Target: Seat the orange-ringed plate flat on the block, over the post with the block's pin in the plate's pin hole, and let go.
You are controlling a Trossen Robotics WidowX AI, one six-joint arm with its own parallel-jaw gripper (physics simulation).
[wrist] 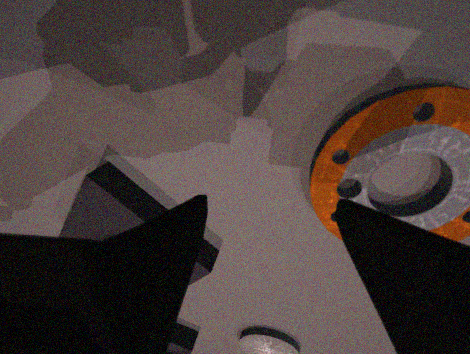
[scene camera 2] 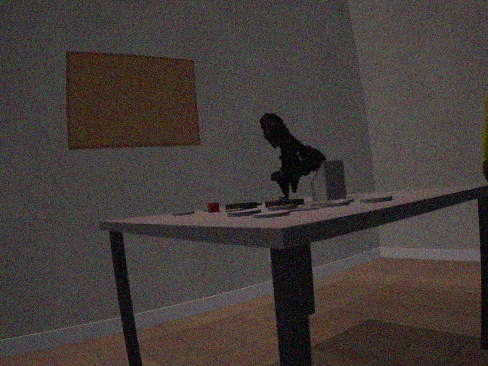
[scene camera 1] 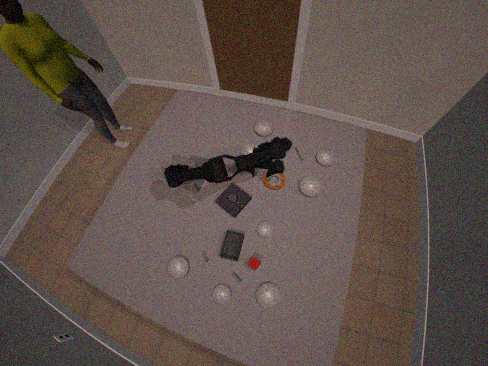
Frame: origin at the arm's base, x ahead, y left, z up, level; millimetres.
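Where they show: gripper, fingertip midpoint: (wrist: 271,205) (scene camera 2: 290,194) (scene camera 1: 259,176); arm's base at its link origin: (scene camera 2: 325,172) (scene camera 1: 183,171).
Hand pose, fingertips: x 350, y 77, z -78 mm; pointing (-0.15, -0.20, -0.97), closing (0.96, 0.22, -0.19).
Note:
Each offset is from my fingertips to the centre of the thing.
The orange-ringed plate @(71 mm ahead, 17 mm left, 40 mm down) (scene camera 1: 275,187) (wrist: 390,107) lies flat on the table, with a pale inner disc, a round centre opening and several small holes. The dark square block @(105 mm back, 129 mm right, 27 mm down) (scene camera 1: 225,201) (wrist: 100,210) is apart from it; its post shows in scene camera 1, while the pin is too small to make out surely. My gripper (scene camera 1: 261,174) (scene camera 2: 290,194) (wrist: 271,205) is open and empty, low above the table. In the wrist view its right fingertip overlaps the plate's left edge, and its left finger hides part of the block. Whether a finger touches the plate cannot be told.
A dark rectangular tray @(60 mm back, 342 mm right, 34 mm down) (scene camera 1: 232,245) and a red cube @(52 mm ahead, 396 mm right, 26 mm down) (scene camera 1: 254,262) (scene camera 2: 213,207) are beyond the block. Several pale round discs @(253 mm ahead, 11 mm left, 40 mm down) (scene camera 1: 310,186) @(71 mm ahead, 240 mm right, 42 mm down) (wrist: 267,345) and small grey bars @(10 mm back, 470 mm right, 40 mm down) (scene camera 1: 237,276) are scattered about. A grey upright box (scene camera 2: 335,180) stands by the arm.

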